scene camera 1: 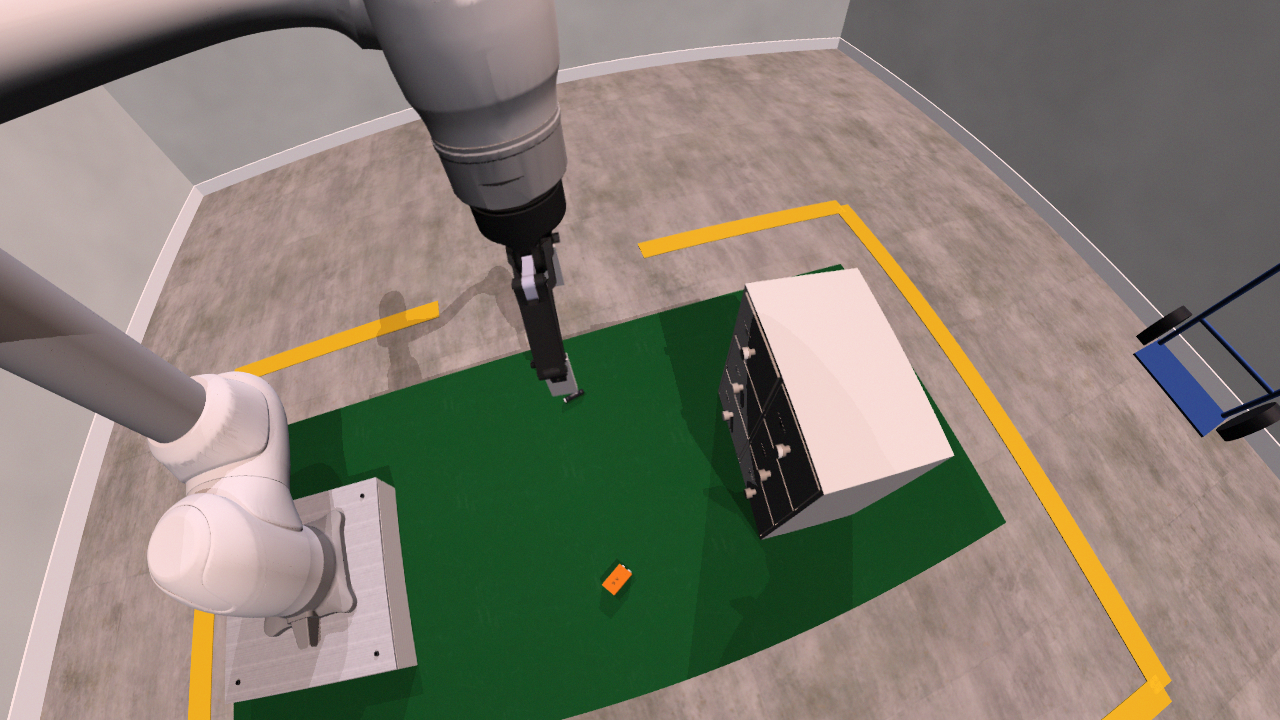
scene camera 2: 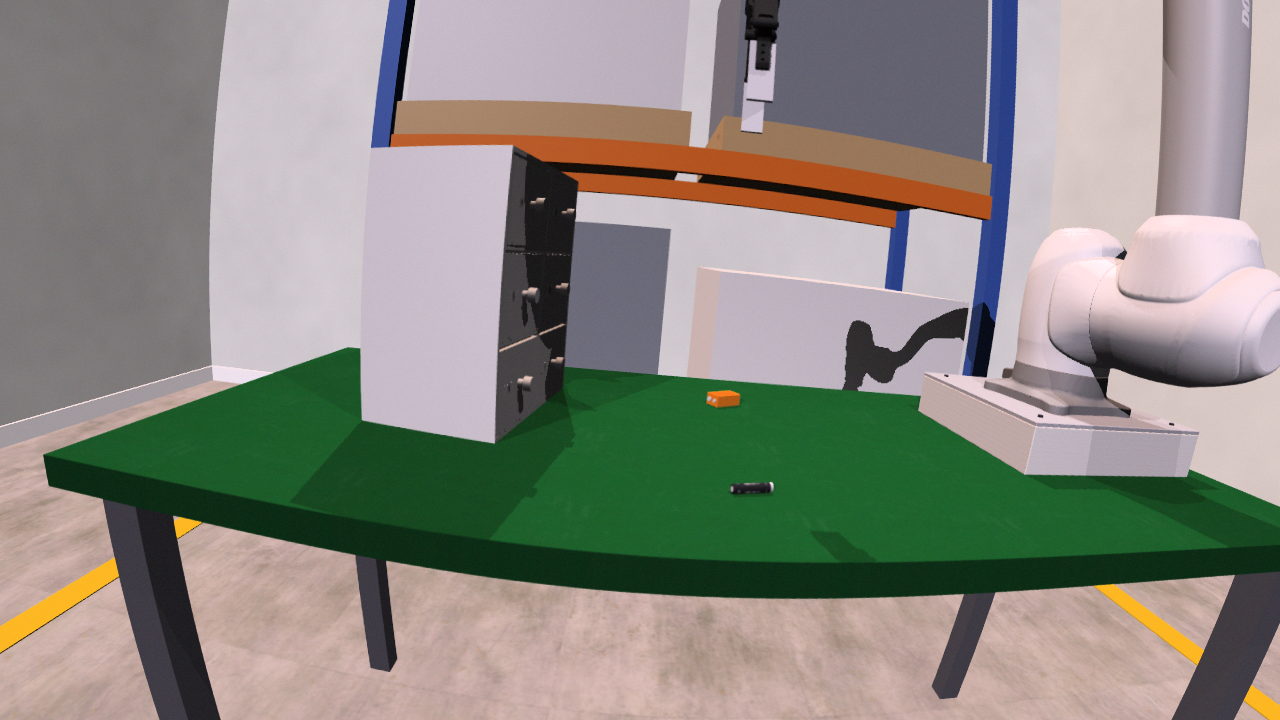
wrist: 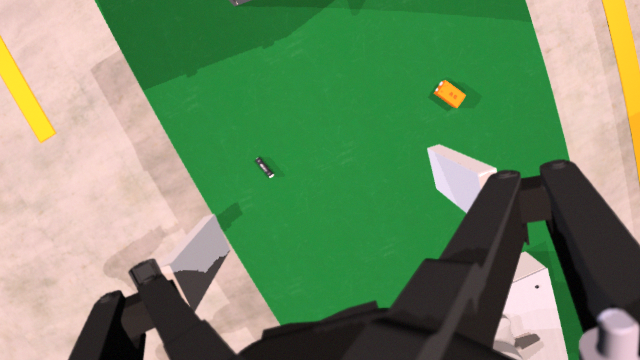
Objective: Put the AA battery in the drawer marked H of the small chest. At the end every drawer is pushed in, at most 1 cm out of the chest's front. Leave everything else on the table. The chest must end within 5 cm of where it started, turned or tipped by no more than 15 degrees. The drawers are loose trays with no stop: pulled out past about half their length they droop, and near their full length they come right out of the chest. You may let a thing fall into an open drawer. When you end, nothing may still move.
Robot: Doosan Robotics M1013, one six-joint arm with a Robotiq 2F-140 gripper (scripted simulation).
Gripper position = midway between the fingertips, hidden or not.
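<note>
Scene camera 1 takes in the gripper (scene camera 1: 558, 333) together with a chest (scene camera 1: 868, 427) and a drawer H (scene camera 1: 763, 371). From scene camera 2 the chest (scene camera 2: 436, 217) and the drawer H (scene camera 2: 530, 186) can be seen. The wrist view shows the gripper (wrist: 324, 201). The drawer H is out of frame in the wrist view.
</note>
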